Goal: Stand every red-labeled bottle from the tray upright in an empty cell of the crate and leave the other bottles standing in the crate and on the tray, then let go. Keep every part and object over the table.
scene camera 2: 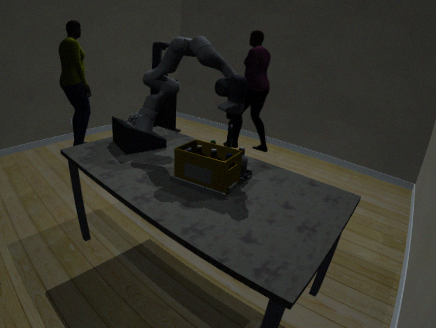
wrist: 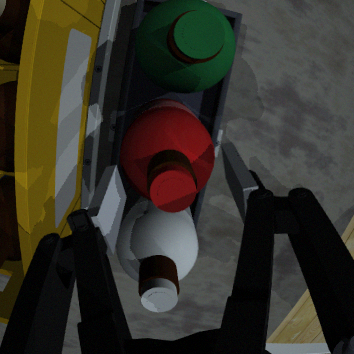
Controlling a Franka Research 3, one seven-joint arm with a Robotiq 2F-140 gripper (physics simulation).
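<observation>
A red-labeled bottle (wrist: 167,135) with a red cap stands in the dark tray (wrist: 202,106), between a green bottle (wrist: 150,60) and a white bottle (wrist: 167,235). My gripper (wrist: 171,171) (scene camera 2: 230,141) is open and points down over the tray, its two fingers apart on either side of the red-labeled bottle's cap, with nothing held. In the scene view its fingertips are hidden behind the yellow crate (scene camera 2: 220,175) (wrist: 40,125). Several bottle tops show inside the crate, among them a grey-capped one (scene camera 2: 214,151). Their labels are too dark to read.
The crate stands on the grey table (scene camera 2: 280,225) (wrist: 300,100) right beside the tray, its long wall close to the left finger in the wrist view. The robot's base is at the table's far left. Two people (scene camera 2: 72,65) (scene camera 2: 257,70) stand behind the table.
</observation>
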